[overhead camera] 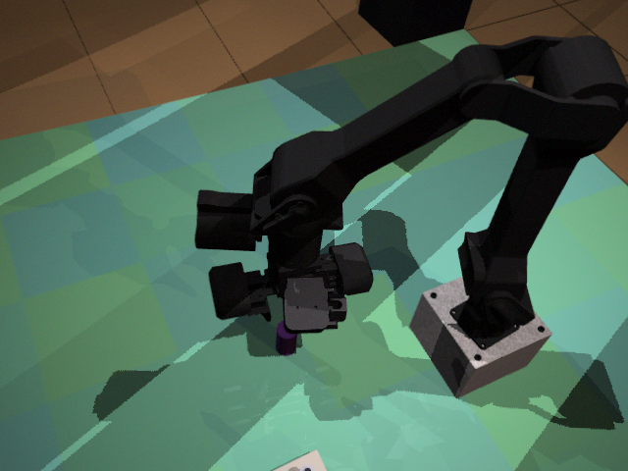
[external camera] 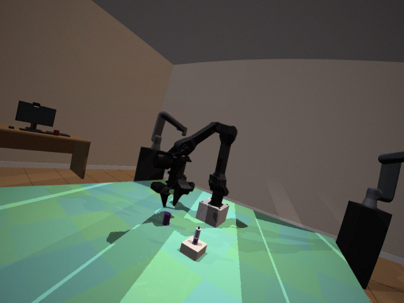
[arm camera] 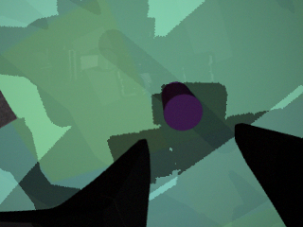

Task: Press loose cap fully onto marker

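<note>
My gripper tip is 60 mm above the purple cap.
</note>
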